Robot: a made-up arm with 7 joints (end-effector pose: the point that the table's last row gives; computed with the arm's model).
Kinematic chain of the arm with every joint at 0, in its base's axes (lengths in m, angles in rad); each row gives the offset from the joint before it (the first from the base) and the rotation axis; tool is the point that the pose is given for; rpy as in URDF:
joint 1: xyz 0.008 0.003 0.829 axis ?
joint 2: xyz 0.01 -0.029 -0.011 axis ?
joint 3: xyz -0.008 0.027 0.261 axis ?
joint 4: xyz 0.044 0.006 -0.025 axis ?
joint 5: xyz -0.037 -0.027 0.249 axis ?
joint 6: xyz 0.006 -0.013 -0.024 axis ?
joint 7: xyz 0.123 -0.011 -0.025 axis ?
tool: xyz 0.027 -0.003 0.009 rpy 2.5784 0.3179 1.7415
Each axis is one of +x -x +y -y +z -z.
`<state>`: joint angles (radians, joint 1 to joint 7).
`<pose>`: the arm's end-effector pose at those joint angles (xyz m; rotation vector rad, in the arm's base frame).
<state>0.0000 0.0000 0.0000 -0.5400 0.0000 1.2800 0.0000</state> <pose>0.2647 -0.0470 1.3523 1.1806 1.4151 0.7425</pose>
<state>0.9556 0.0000 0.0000 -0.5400 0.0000 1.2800 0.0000</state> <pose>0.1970 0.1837 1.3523 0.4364 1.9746 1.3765</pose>
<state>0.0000 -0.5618 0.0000 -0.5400 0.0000 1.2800 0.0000</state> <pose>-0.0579 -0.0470 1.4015 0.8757 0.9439 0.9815</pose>
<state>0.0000 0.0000 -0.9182 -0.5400 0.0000 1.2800 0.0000</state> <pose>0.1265 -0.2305 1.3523 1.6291 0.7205 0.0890</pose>
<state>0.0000 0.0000 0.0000 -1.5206 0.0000 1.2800 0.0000</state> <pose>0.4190 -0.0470 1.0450 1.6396 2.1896 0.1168</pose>
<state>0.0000 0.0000 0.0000 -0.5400 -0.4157 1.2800 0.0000</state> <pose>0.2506 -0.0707 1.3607 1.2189 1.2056 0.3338</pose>
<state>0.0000 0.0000 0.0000 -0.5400 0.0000 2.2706 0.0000</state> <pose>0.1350 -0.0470 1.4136 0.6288 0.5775 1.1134</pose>
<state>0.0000 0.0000 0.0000 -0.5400 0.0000 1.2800 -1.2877</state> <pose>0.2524 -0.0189 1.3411 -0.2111 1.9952 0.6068</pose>
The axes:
joint 1: +z
joint 2: +y
joint 3: +z
joint 4: -y
joint 5: +z
joint 6: -y
joint 7: -z

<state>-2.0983 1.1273 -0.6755 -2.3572 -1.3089 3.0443 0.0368</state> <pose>-0.2056 -0.1605 0.6096 -2.8505 -0.9821 0.2316</pose>
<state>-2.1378 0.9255 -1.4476 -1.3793 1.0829 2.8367 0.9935</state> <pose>-0.3816 0.0020 1.1148 -0.1133 -1.9068 -1.2460</pose>
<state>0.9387 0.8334 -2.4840 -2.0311 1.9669 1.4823 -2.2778</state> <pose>0.1422 -0.2028 1.1205 -0.0658 1.1911 0.6579</pose>
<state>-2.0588 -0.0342 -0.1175 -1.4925 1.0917 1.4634 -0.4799</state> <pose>-0.2204 -0.3325 1.1036 1.8537 -0.1215 0.6475</pose>
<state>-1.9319 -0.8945 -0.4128 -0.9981 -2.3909 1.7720 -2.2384</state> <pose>-0.0637 0.2176 1.3042 -1.9424 -0.3094 0.7135</pose>
